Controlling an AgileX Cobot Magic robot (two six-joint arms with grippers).
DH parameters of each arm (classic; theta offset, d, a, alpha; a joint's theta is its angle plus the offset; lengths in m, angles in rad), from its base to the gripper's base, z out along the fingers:
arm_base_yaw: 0 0.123 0 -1.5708
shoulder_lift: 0.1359 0 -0.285 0
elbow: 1.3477 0 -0.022 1.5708
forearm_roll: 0 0.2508 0 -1.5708
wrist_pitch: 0 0 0.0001 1.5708
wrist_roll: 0 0.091 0 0
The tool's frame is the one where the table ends.
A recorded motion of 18 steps. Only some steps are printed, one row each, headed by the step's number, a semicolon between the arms.
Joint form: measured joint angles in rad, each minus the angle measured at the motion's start. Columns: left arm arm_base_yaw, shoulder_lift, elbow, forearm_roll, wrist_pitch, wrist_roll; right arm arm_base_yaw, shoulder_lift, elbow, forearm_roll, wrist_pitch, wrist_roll.
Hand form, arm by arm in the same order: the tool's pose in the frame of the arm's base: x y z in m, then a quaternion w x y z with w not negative. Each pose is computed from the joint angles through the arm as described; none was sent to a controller.
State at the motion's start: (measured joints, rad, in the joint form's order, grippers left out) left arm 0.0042 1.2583 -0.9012 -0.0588 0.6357 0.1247; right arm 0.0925 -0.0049 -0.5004 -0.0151 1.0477 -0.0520
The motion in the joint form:
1: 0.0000 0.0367 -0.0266 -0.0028 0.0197 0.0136; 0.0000 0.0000 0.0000 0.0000 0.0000 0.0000
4: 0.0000 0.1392 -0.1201 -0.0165 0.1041 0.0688; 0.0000 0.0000 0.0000 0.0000 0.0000 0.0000
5: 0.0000 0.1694 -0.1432 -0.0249 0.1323 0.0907; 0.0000 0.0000 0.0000 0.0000 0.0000 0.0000
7: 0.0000 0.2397 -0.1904 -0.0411 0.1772 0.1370; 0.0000 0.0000 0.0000 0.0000 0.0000 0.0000
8: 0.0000 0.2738 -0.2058 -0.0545 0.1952 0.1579; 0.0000 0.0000 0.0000 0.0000 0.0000 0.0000
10: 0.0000 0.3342 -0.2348 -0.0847 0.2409 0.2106; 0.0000 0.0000 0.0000 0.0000 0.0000 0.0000
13: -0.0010 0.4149 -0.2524 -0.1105 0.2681 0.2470; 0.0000 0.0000 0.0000 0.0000 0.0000 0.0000
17: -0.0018 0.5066 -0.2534 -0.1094 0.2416 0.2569; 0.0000 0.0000 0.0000 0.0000 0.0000 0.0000
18: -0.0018 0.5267 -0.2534 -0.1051 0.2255 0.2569; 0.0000 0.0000 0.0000 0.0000 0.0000 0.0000
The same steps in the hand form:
1: 0.2613 -0.0023 0.2838 0.31325 0.04633 0.94853 -0.00317; -0.0050 -0.0017 0.2784 0.52935 -0.06098 0.84620 0.00317
4: 0.2829 -0.0034 0.2796 0.26934 0.07109 0.96040 -0.00534; -0.0050 -0.0017 0.2784 0.52935 -0.06098 0.84620 0.00317
5: 0.2884 -0.0041 0.2765 0.25283 0.08022 0.96415 -0.00803; -0.0050 -0.0017 0.2784 0.52935 -0.06098 0.84620 0.00317
7: 0.3017 -0.0053 0.2675 0.22108 0.09977 0.97004 -0.01368; -0.0050 -0.0017 0.2784 0.52935 -0.06098 0.84620 0.00317
8: 0.3073 -0.0063 0.2609 0.20422 0.10696 0.97287 -0.01961; -0.0050 -0.0017 0.2784 0.52935 -0.06098 0.84620 0.00317
10: 0.3158 -0.0087 0.2489 0.16944 0.12635 0.97683 -0.03365; -0.0050 -0.0017 0.2784 0.52935 -0.06098 0.84620 0.00317
13: 0.3257 -0.0110 0.2272 0.12800 0.13788 0.98092 -0.04910; -0.0050 -0.0017 0.2784 0.52935 -0.06098 0.84620 0.00317
17: 0.3365 -0.0109 0.1975 0.09639 0.13997 0.98411 -0.05149; -0.0050 -0.0017 0.2784 0.52935 -0.06098 0.84620 0.00317
18: 0.3393 -0.0105 0.1909 0.09395 0.14006 0.98444 -0.04930; -0.0050 -0.0017 0.2784 0.52935 -0.06098 0.84620 0.00317

